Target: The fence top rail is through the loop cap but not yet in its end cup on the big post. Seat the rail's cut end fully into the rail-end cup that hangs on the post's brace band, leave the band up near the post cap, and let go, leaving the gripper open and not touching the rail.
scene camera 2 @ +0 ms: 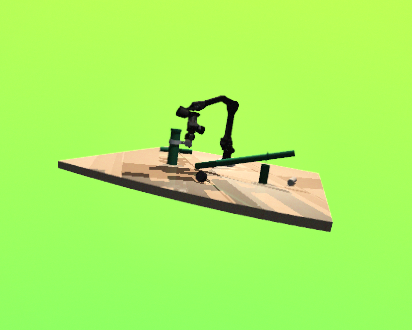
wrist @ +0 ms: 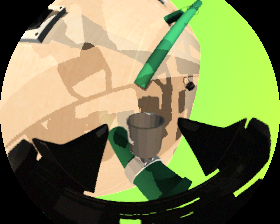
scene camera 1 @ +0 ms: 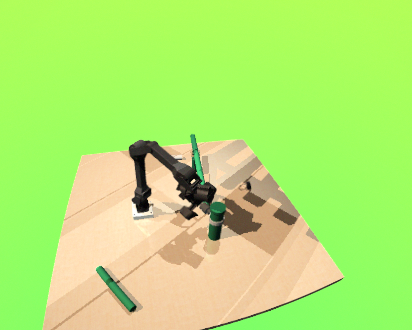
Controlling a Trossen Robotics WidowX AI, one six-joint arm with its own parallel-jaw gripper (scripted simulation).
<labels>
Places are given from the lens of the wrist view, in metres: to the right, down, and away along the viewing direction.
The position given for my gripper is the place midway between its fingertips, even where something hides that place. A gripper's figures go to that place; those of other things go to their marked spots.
my gripper (wrist: 144, 124): 0.01, 0.01, 0.10
grey rail-end cup (wrist: 145, 130): 0.01, 0.01, 0.07
dark green post (wrist: 155, 181): 0.02, 0.09, 0.07
The marked spots on the grey rail-end cup and the dark green post are 0.07 m apart.
</labels>
